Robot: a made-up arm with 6 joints. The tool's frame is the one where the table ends. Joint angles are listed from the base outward.
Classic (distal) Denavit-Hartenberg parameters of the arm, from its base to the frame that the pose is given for. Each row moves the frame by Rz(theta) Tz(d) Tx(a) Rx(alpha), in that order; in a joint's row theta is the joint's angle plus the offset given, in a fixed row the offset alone. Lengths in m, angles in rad.
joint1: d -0.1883, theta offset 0, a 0.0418, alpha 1.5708
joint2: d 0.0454, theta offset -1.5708, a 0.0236, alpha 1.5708
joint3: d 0.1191, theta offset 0, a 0.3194, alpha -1.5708
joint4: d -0.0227, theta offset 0, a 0.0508, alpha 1.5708
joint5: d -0.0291, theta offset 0, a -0.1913, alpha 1.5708
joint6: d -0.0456, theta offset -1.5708, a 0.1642, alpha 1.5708
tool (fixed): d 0.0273, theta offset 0, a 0, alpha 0
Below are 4 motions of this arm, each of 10 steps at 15 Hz.
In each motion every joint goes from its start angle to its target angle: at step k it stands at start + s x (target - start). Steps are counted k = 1, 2, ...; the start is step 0. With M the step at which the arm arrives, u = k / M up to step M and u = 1 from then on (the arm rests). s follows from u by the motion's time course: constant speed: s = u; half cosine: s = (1 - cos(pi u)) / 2; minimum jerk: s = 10 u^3 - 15 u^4 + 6 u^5.
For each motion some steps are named. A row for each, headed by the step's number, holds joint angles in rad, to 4 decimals.
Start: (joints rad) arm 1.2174 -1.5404 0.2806 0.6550 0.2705 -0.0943
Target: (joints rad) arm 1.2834 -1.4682 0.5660 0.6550 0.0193 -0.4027
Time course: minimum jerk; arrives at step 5
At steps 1, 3, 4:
1: 1.2212 -1.5362 0.2971 0.6550 0.2560 -0.1122
3: 1.2624 -1.4911 0.4754 0.6550 0.0990 -0.3048
4: 1.2796 -1.4724 0.5495 0.6550 0.0338 -0.3848

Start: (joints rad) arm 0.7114 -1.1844 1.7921 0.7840 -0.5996 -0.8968
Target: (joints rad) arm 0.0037 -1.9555 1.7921 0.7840 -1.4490 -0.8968
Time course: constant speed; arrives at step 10
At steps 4, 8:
4: 0.4283 -1.4928 1.7921 0.7840 -0.9394 -0.8968
8: 0.1452 -1.8013 1.7921 0.7840 -1.2791 -0.8968

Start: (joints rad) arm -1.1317 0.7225 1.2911 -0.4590 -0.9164 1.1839
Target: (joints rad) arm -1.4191 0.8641 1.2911 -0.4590 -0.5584 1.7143
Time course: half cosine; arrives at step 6
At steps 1, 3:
1: -1.1510 0.7320 1.2911 -0.4590 -0.8924 1.2194
3: -1.2754 0.7933 1.2911 -0.4590 -0.7374 1.4491

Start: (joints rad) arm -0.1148 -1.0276 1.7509 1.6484 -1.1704 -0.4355
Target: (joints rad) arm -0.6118 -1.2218 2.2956 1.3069 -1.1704 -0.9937
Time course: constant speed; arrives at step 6
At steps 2, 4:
2: -0.2805 -1.0923 1.9325 1.5346 -1.1704 -0.6216
4: -0.4461 -1.1571 2.1140 1.4207 -1.1704 -0.8076

